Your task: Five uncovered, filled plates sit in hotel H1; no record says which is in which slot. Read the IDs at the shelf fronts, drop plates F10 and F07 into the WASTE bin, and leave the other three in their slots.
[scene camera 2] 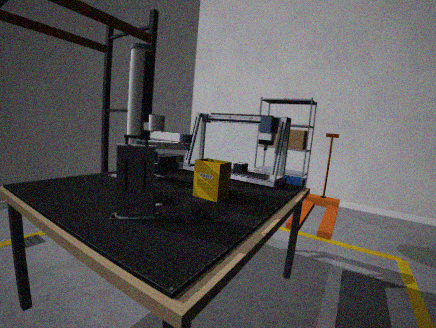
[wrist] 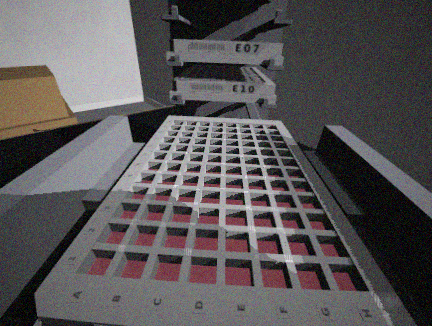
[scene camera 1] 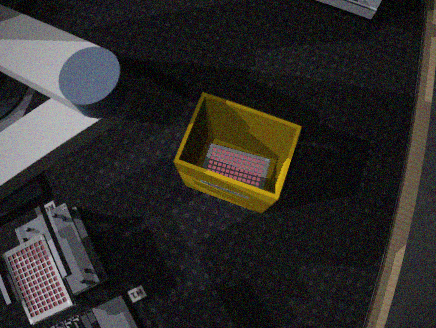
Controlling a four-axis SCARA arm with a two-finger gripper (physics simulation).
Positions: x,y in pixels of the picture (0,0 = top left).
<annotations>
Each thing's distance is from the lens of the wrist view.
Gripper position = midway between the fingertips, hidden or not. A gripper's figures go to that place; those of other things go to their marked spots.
gripper (wrist: 224,138): 10 cm
plate F07 (wrist: 215,214): 7 cm
</annotations>
